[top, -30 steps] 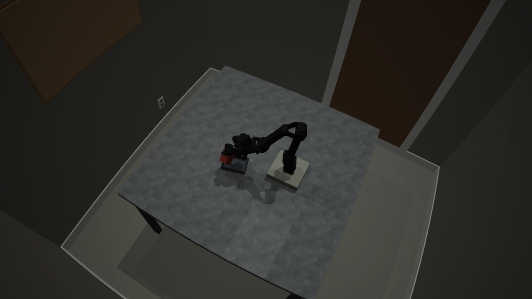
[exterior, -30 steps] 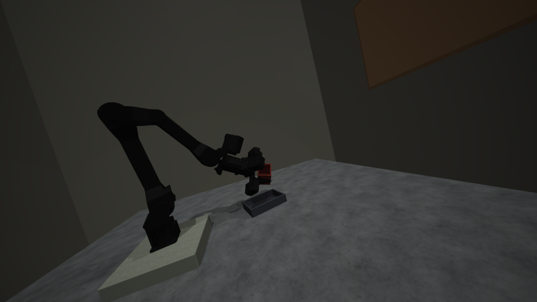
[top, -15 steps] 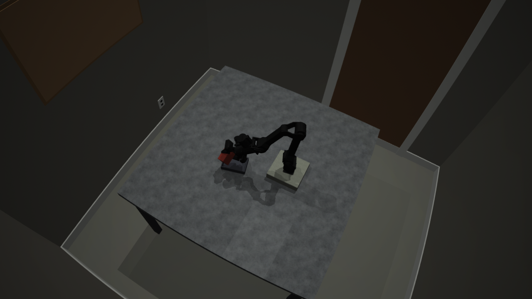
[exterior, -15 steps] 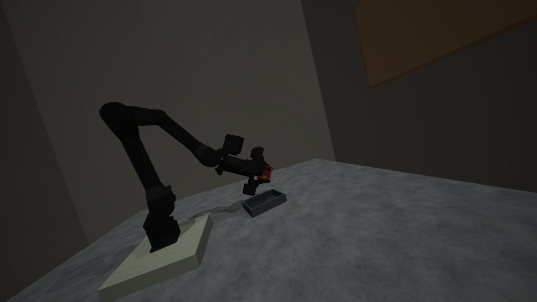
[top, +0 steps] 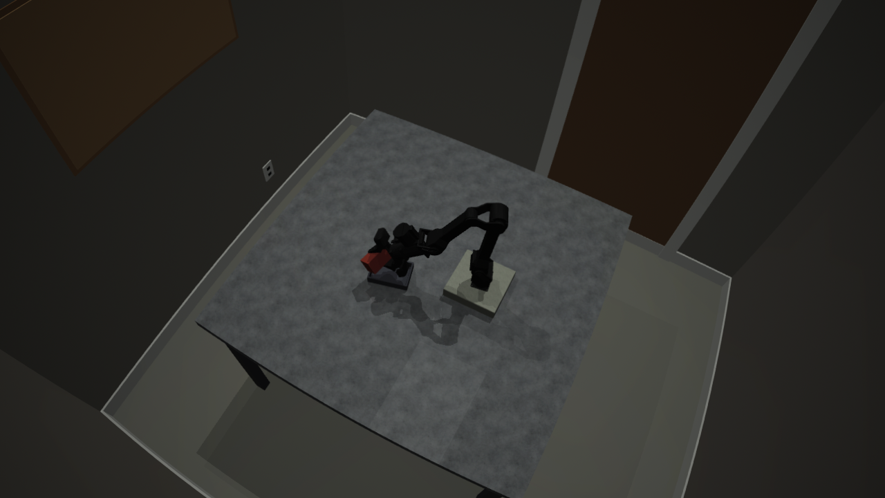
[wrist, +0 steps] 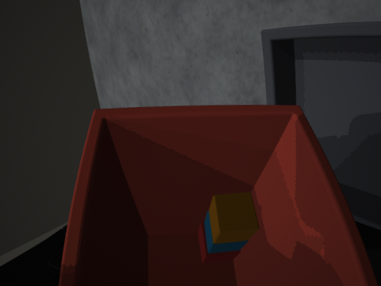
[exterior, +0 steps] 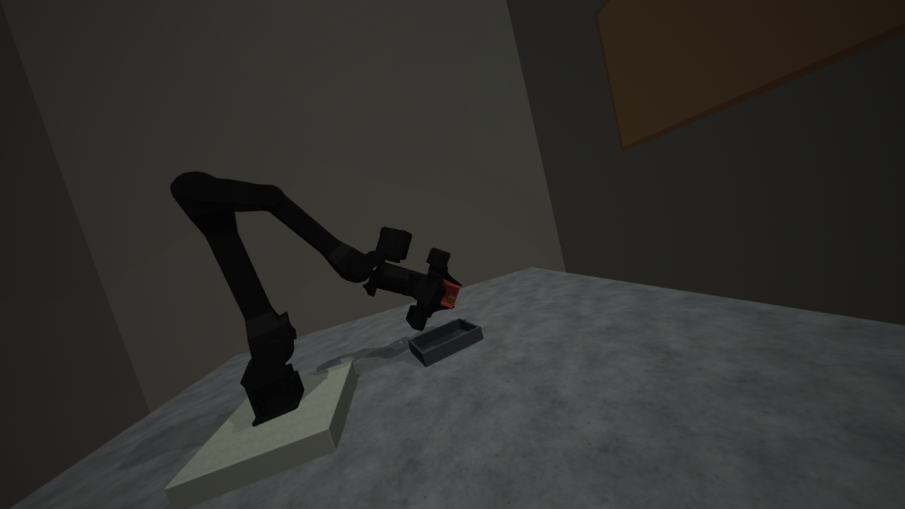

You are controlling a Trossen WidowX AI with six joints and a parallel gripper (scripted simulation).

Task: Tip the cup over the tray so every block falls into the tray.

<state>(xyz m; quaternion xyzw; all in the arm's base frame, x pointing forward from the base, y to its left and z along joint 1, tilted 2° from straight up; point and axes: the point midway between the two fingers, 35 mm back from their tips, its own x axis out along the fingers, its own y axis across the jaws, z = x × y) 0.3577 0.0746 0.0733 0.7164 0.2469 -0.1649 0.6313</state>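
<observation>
Now: the red square cup 3 cm to the left of my gripper tip, 1 cm behind it and 1 cm above it. Round my gripper tip: orange block 2 cm behind, 1 cm below.
</observation>
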